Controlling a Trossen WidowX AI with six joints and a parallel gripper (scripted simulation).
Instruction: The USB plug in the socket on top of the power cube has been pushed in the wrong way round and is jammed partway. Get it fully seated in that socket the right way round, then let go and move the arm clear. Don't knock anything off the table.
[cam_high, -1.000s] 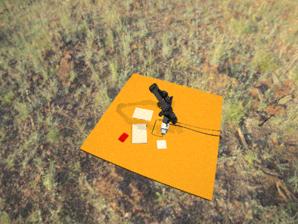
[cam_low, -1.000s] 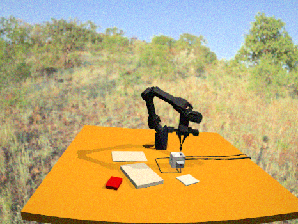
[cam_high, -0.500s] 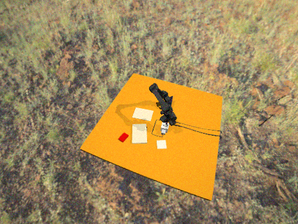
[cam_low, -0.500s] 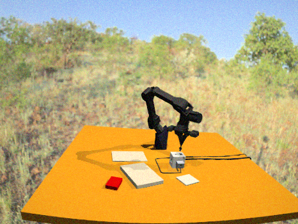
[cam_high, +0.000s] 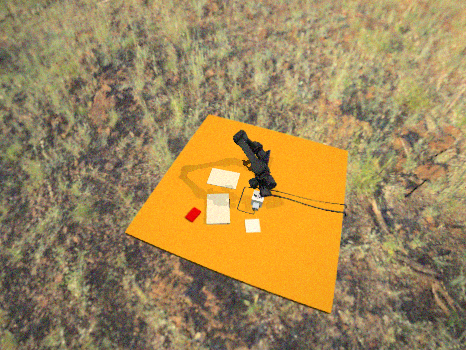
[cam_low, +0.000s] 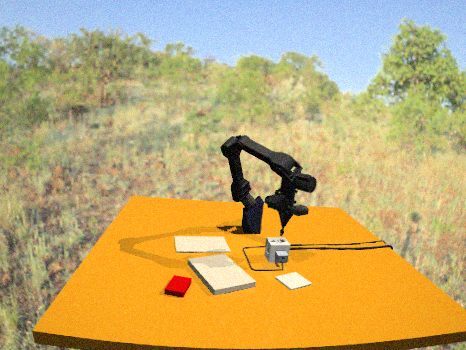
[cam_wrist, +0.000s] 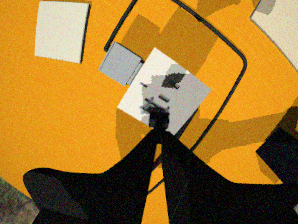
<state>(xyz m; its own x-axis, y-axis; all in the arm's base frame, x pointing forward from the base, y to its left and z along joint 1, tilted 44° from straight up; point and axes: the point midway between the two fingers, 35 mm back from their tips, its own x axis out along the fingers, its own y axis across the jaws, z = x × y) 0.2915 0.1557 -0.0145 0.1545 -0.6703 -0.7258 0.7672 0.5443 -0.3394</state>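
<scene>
Now: gripper tip 2 cm above the black USB plug. The rest, counted from my gripper tip: red block 33 cm to the right, 31 cm ahead, 13 cm below; then white tile 18 cm ahead, 13 cm below, 4 cm to the left; then thick white slab 21 cm to the right, 19 cm ahead, 12 cm below.
</scene>
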